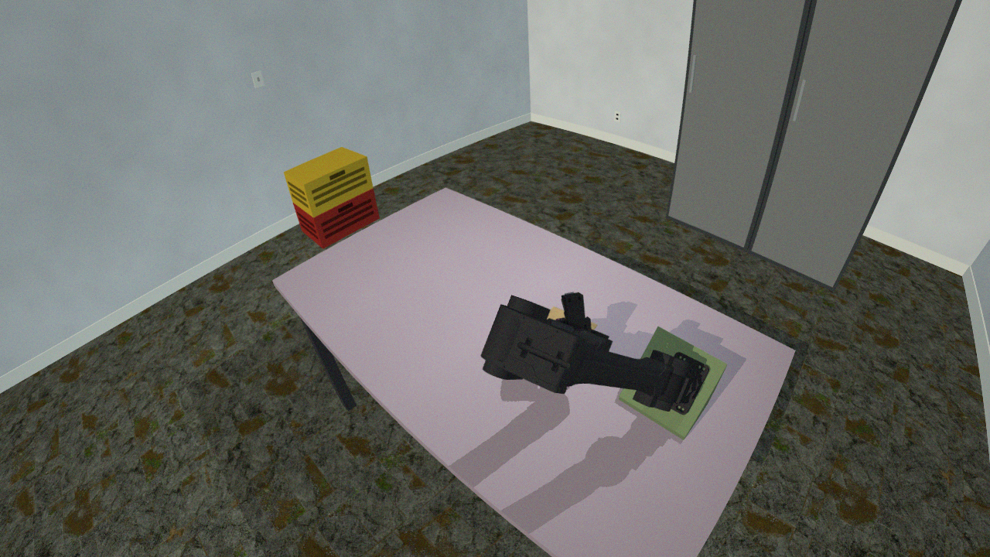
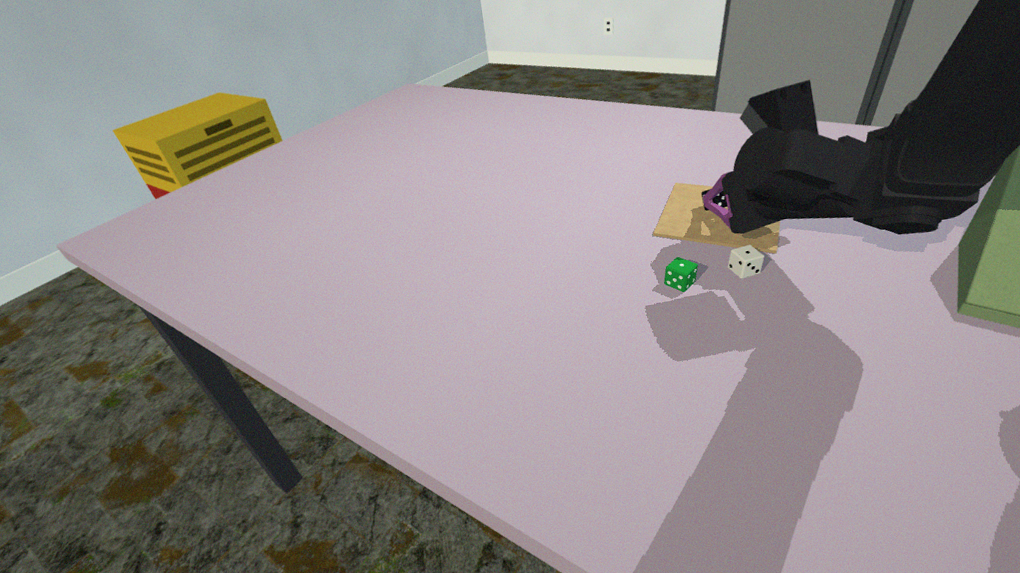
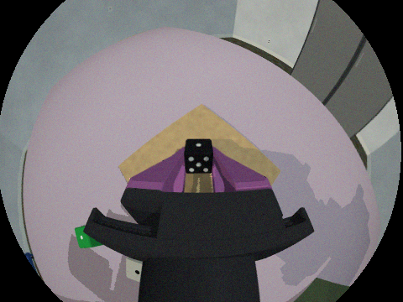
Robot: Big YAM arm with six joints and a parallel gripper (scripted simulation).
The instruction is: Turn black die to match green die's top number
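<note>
My gripper is now right at the black die. From my hand the other things lie so: green die (160 mm to the left, 10 mm below, 10 mm behind); white die (110 mm to the left, 60 mm behind, 10 mm below); tan mat (20 mm below, 10 mm behind).
</note>
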